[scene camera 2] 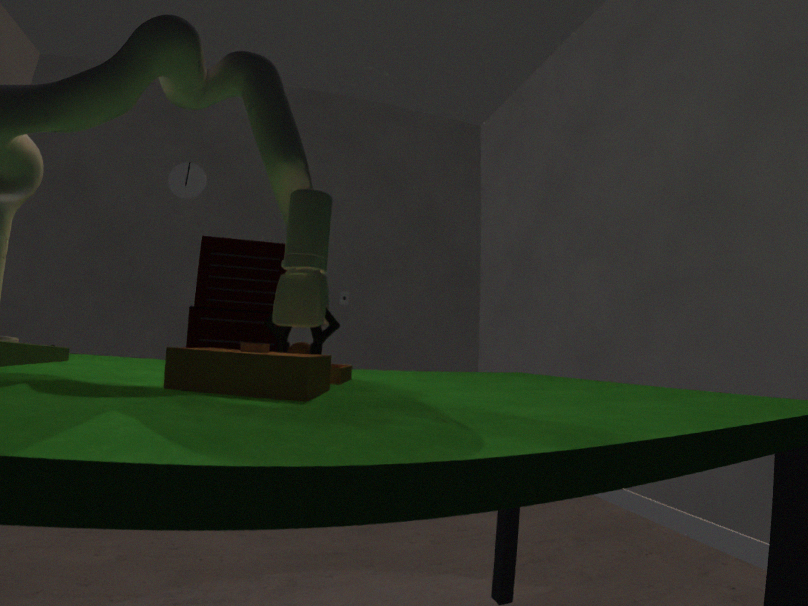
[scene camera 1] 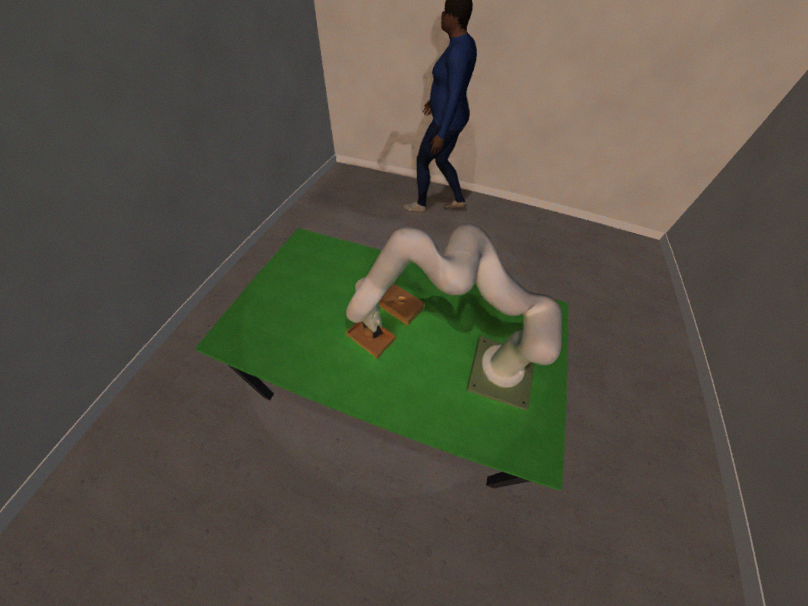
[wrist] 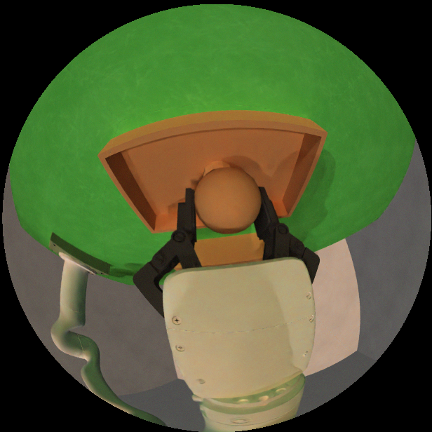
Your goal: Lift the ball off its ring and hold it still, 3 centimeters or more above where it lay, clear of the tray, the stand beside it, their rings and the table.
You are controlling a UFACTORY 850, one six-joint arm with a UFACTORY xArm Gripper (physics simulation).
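Observation:
The orange-brown ball (scene camera 2: 299,347) (wrist: 228,200) is between the two black fingers of my gripper (scene camera 1: 373,331) (scene camera 2: 300,346) (wrist: 224,196). In the wrist view the fingers lie against its left and right sides, so the gripper is shut on it. The ball is low at the orange tray (scene camera 1: 383,347) (scene camera 2: 340,373) (wrist: 215,121). Part of its ring (wrist: 216,165) shows at the ball's upper edge in the wrist view; their contact is hidden. In scene camera 1 the gripper mostly hides the ball.
The orange stand (scene camera 1: 407,311) (scene camera 2: 244,373) (wrist: 229,248) is beside the tray, with its own ring (scene camera 1: 401,299) (scene camera 2: 254,347) on top. The green table (scene camera 1: 306,352) carries the arm's base plate (scene camera 1: 492,393). A person (scene camera 1: 451,91) stands beyond the table.

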